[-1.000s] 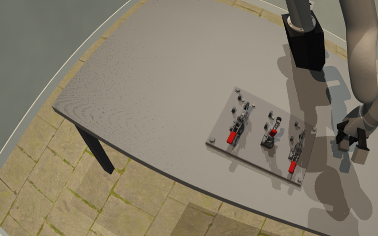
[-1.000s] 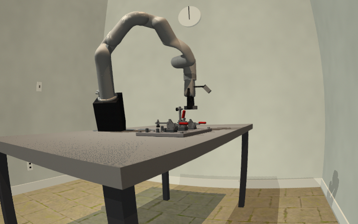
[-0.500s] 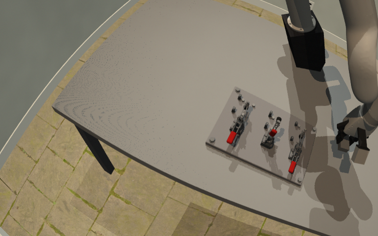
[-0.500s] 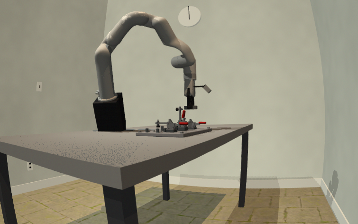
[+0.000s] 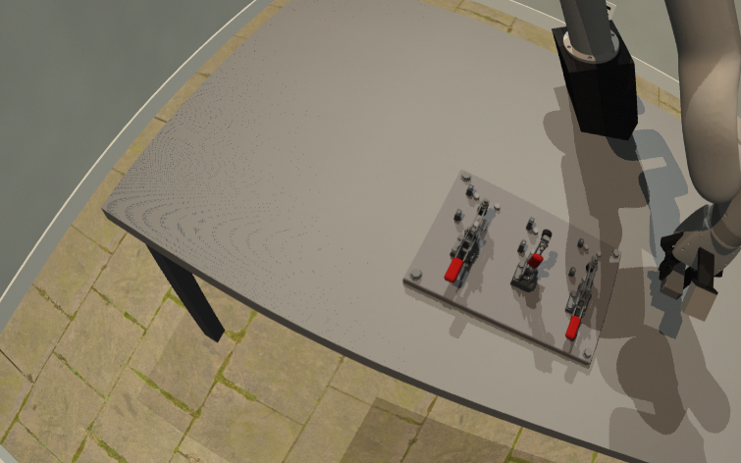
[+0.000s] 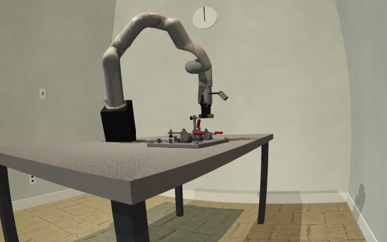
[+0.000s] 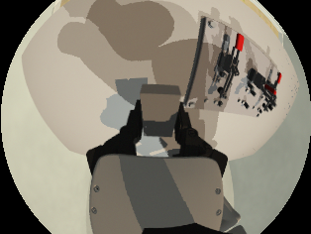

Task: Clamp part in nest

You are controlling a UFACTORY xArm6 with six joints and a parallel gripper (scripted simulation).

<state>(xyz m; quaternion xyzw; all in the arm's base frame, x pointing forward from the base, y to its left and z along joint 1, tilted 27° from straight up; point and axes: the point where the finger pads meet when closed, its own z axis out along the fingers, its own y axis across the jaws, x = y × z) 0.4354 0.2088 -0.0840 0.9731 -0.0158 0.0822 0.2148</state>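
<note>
Right now the fixture plate is 25 cm to the right of my hand, 13 cm below it and 1 cm ahead of it. The rest, counted from my hand: toggle clamp 36 cm to the right, 9 cm below, 2 cm ahead; grey part 1 cm below.
</note>
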